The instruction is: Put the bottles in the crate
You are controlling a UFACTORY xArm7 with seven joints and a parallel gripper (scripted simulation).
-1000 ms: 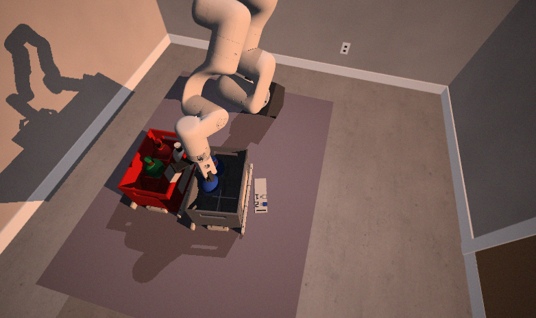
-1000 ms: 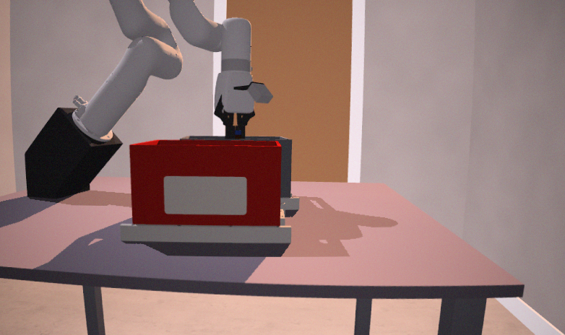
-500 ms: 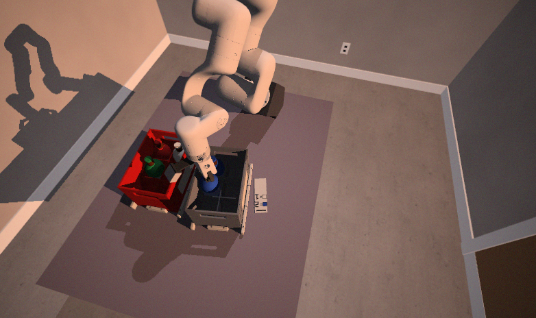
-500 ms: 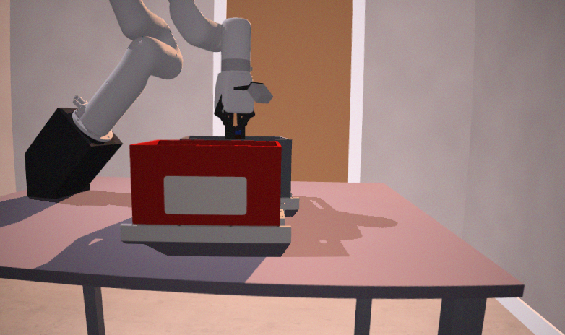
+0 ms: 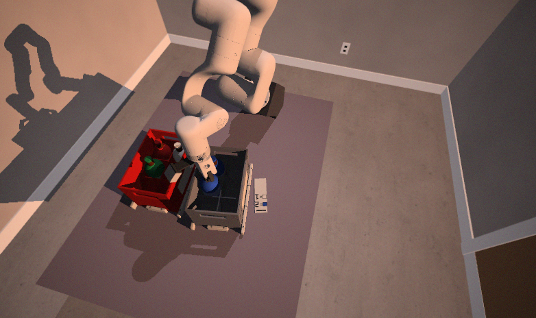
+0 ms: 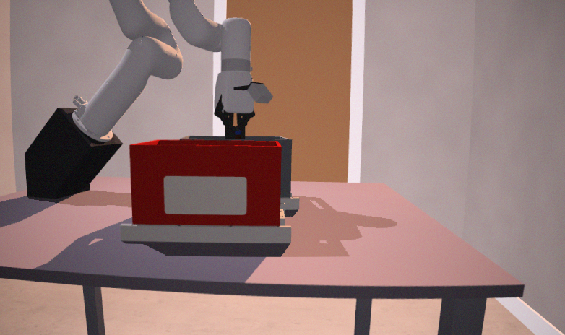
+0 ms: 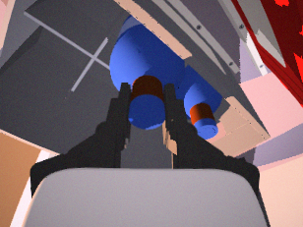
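My hand is 40 mm to the right of the grey crate and 100 mm above it. From my hand the other things lie so: pick list 10 mm behind, 190 mm to the left, 190 mm below; white bottle 140 mm behind, 150 mm to the right, 100 mm below; red crate 60 mm behind, 200 mm to the right, 100 mm below.
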